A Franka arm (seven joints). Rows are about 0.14 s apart.
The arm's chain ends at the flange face. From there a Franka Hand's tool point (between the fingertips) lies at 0.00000 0.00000 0.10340 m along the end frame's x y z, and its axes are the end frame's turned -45 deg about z.
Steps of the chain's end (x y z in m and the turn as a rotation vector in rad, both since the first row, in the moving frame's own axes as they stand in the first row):
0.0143 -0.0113 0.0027 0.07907 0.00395 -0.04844
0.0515 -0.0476 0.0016 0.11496 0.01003 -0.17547
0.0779 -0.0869 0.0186 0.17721 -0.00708 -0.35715
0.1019 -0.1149 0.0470 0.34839 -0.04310 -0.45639
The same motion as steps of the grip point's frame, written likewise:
0.0240 -0.0035 0.0024 0.05312 0.05870 -0.04844
0.0785 -0.0057 0.0009 0.07420 0.08838 -0.17547
0.1263 -0.0217 0.0170 0.13031 0.12030 -0.35715
0.1681 -0.0412 0.0408 0.27683 0.21587 -0.45639

